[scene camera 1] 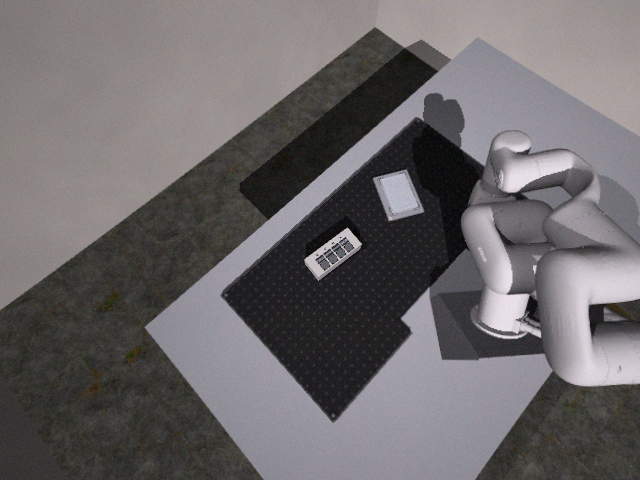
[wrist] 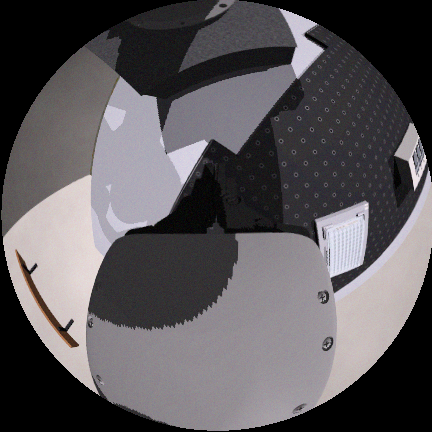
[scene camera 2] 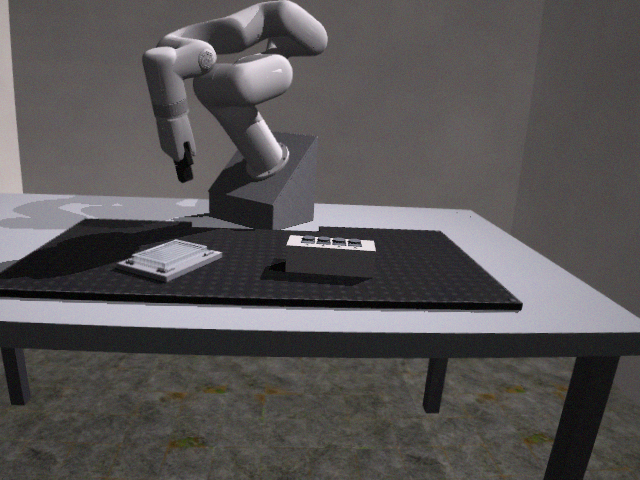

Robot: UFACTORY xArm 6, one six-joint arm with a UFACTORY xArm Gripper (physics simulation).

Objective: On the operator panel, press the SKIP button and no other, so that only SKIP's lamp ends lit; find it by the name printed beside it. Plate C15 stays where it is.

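Frame: origin at the arm's base, x ahead, y left, z up, level; centimetres.
Seen in the pictures: gripper, fingertip midpoint: (wrist: 216,177) (scene camera 2: 186,180); arm's base at its link origin: (scene camera 1: 498,321) (scene camera 2: 268,161).
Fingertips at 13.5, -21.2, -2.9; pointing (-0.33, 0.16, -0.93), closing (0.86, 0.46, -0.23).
Offsets run from my fingertips to a thing's top centre, as dx, dy, dz. Level surfaces: height alone.
The operator panel @(+31.2, +28.2, -6.1) (scene camera 1: 333,254) (scene camera 2: 330,260) (wrist: 416,172) is a pale-topped box with a row of several dark buttons. The names beside them are too small to read, so I cannot tell which is SKIP. I can make out no lit lamp. A pale rectangular plate @(+26.2, -2.0, -9.1) (scene camera 1: 398,194) (scene camera 2: 170,256) (wrist: 346,242) with a raised ribbed middle lies flat beside the panel, apart from it; its label is not readable. My gripper (scene camera 2: 185,177) (wrist: 216,177) is shut and empty. It points down, high above the board's shaded rear part, away from panel and plate. The arm hides it in scene camera 1.
The panel and plate rest on a black perforated board @(dz -11.7) (scene camera 1: 320,320) (scene camera 2: 439,273) (wrist: 340,150) with a notch in one edge. The board lies on a light grey table @(dz -13.0) (scene camera 1: 206,330) (scene camera 2: 516,258). The arm stands on a dark wedge-shaped base (scene camera 2: 294,206). A wooden hook rail (wrist: 42,302) shows on the wall.
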